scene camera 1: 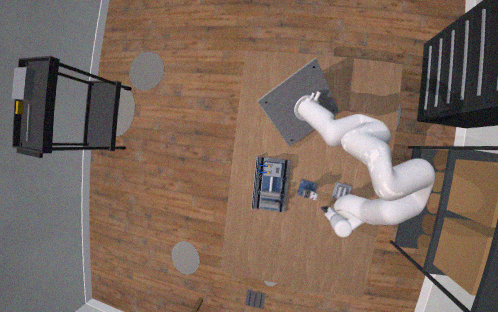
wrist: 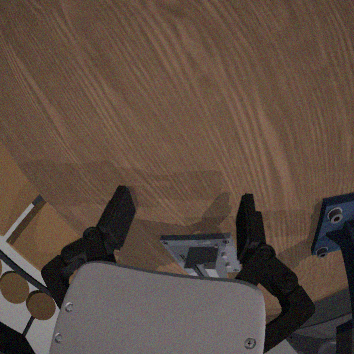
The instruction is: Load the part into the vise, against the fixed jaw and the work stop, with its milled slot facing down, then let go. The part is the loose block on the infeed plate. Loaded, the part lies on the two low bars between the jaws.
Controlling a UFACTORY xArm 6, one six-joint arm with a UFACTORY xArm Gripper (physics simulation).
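Where they show: gripper, fingertip midpoint: (wrist: 183, 202); arm's base, origin of the base link: (scene camera 1: 306, 107).
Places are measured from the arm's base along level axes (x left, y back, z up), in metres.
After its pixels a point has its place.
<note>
The loose block (scene camera 1: 342, 191) @[y -0.308, x 0.368, z -0.116 m] (wrist: 212, 272) @[y -0.338, x 0.355, z -0.111 m] is pale grey and sits on the grey infeed plate (scene camera 1: 336, 196) (wrist: 175, 244) @[y -0.343, x 0.406, z -0.141 m]. In the scene view its top shows pale strips with a darker band between; in the wrist view my gripper's housing hides much of it. The vise (scene camera 1: 271, 184) @[y -0.425, x 0.000, z -0.064 m] stands left of the plate in the scene view, a long dark-edged body with blue and grey parts; its jaws and work stop are too small to tell apart. My gripper (scene camera 1: 325, 210) @[y -0.441, x 0.372, z -0.121 m] (wrist: 183, 202) @[y -0.441, x 0.372, z -0.121 m] is open and empty, above the table beside the infeed plate, with its fingertips off the block.
A blue fixture (scene camera 1: 307, 189) @[y -0.366, x 0.176, z -0.039 m] (wrist: 325, 225) @[y -0.389, x 0.236, z -0.139 m] with a small white piece stands between the vise and the infeed plate. A large grey plate (scene camera 1: 280, 105) @[y -0.047, x -0.114, z 0.058 m] lies under the second white arm (scene camera 1: 360, 132) @[y -0.076, x 0.179, z 0.341 m]. A dark rack (scene camera 1: 425, 85) stands at the right.
</note>
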